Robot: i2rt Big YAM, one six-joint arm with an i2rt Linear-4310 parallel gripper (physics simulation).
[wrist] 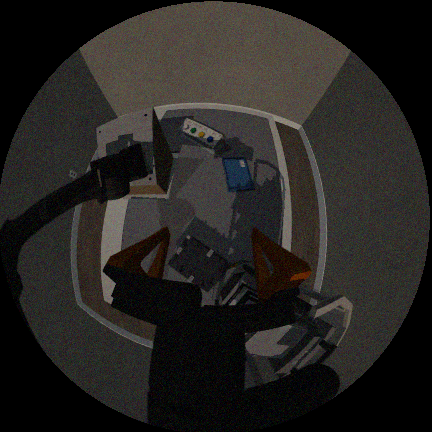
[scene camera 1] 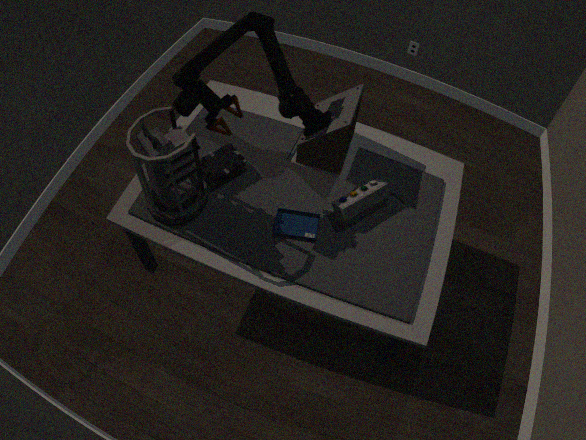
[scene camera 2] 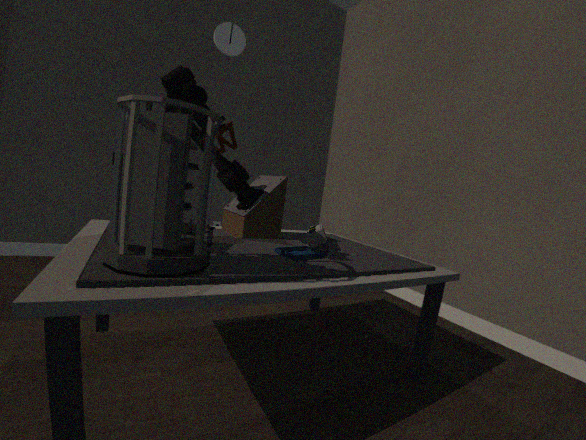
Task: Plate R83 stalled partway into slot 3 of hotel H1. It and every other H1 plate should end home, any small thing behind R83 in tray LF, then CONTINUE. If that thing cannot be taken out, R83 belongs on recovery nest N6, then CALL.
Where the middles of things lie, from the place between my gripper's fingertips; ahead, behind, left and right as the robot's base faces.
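My hand 0.13 m above the tall round slotted rack (wrist: pixel 326 317), 0.12 m short of it, 0.22 m to the left of it. Blue plate (scene camera 1: pixel 289 223): far below my hand, far to the left of it, a fair way ahead of it.
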